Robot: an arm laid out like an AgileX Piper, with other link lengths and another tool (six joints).
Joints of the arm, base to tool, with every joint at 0 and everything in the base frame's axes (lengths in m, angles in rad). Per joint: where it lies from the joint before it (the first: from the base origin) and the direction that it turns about. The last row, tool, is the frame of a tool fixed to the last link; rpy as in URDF.
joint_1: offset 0 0 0.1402 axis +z
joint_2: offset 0 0 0 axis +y
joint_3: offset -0.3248 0 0.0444 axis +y
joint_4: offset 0.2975 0 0.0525 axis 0.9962 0 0.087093
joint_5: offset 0 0 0 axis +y
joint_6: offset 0.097 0 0.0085 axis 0.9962 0 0.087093
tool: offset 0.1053 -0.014 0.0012 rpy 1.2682 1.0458 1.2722
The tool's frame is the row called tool.
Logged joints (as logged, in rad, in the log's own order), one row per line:
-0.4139, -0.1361, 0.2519, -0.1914, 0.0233, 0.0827
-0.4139, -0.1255, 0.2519, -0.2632, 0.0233, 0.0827
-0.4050, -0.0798, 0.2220, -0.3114, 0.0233, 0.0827
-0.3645, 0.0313, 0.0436, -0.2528, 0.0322, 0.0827
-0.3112, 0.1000, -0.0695, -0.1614, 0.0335, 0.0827
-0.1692, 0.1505, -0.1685, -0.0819, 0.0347, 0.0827
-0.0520, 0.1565, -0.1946, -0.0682, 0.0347, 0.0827
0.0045, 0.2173, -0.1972, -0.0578, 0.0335, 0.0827
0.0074, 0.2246, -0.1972, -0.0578, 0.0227, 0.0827
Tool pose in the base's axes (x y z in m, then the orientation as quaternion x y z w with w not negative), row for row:
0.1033, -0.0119, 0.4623, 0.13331, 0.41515, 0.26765, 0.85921
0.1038, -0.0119, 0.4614, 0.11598, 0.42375, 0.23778, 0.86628
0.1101, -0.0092, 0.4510, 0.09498, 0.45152, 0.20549, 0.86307
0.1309, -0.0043, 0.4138, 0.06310, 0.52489, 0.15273, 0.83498
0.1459, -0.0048, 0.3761, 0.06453, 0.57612, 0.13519, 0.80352
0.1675, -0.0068, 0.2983, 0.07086, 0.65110, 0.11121, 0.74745
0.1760, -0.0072, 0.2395, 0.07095, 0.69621, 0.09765, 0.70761
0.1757, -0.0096, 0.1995, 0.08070, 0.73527, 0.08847, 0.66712
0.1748, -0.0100, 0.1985, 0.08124, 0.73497, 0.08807, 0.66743
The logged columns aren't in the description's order. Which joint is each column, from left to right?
Columns, left to right: joint_3, joint_5, joint_4, joint_6, joint_2, joint_1.
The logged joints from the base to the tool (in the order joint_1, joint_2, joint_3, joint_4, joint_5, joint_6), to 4 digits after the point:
0.0827, 0.0233, -0.4139, 0.2519, -0.1361, -0.1914
0.0827, 0.0233, -0.4139, 0.2519, -0.1255, -0.2632
0.0827, 0.0233, -0.4050, 0.2220, -0.0798, -0.3114
0.0827, 0.0322, -0.3645, 0.0436, 0.0313, -0.2528
0.0827, 0.0335, -0.3112, -0.0695, 0.1000, -0.1614
0.0827, 0.0347, -0.1692, -0.1685, 0.1505, -0.0819
0.0827, 0.0347, -0.0520, -0.1946, 0.1565, -0.0682
0.0827, 0.0335, 0.0045, -0.1972, 0.2173, -0.0578
0.0827, 0.0227, 0.0074, -0.1972, 0.2246, -0.0578

